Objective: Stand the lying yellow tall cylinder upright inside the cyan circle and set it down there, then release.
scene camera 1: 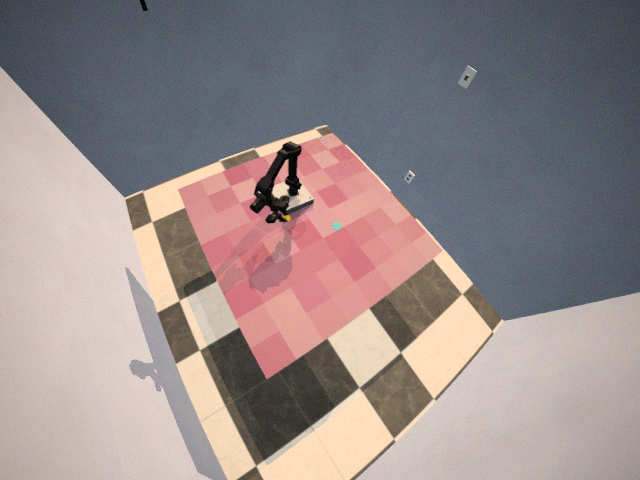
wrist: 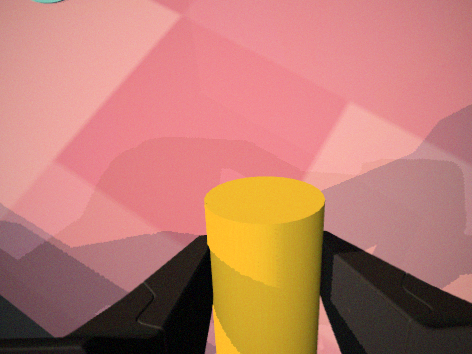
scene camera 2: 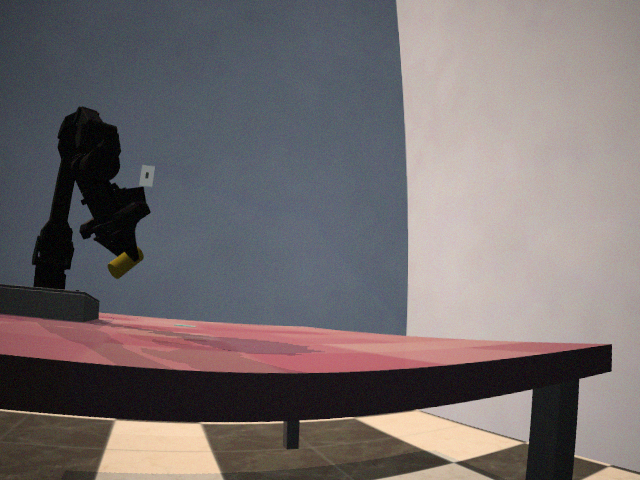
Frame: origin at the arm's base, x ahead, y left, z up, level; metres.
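Seen in the pictures: gripper, fingertip midpoint: (scene camera 1: 286,219) (wrist: 262,246) (scene camera 2: 132,261); arm's base at its link origin: (scene camera 1: 293,192) (scene camera 2: 47,292).
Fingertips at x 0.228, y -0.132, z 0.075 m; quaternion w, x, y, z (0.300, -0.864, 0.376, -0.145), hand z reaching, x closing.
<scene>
Pixels of each thing's top centre, then the offset from my fingertips to it. "pt": a spot on its surface instead. Level surfaces: height alone.
- yellow tall cylinder at its top centre: (wrist: 279,290) (scene camera 2: 127,243) (scene camera 1: 284,215) 0.010 m back, 0.010 m right, 0.031 m up
- cyan circle at a spot on its surface: (wrist: 48,1) pt 0.065 m ahead, 0.284 m left, 0.124 m down
- pink patchwork table top at its surface level: 0.125 m down
The yellow tall cylinder (scene camera 1: 286,218) (scene camera 2: 124,264) (wrist: 265,270) is held in the air, well above the table. It is tilted in scene camera 2, its lower end pointing down to the left. My gripper (scene camera 2: 135,256) (wrist: 262,246) is shut on it, one finger on each side. The cyan circle (scene camera 1: 337,226) (scene camera 2: 184,326) (wrist: 48,1) lies flat on the table, apart from the cylinder, to its right in scene camera 1. A sliver of it shows at the top left edge of the wrist view.
The pink patchwork table top (scene camera 1: 351,255) (scene camera 2: 392,353) bears the arm's base plate (scene camera 1: 302,204) (scene camera 2: 51,303), near the gripper. Shadows of the arm fall across the table. A blue wall with outlets (scene camera 1: 409,176) stands beyond the table's edge.
</scene>
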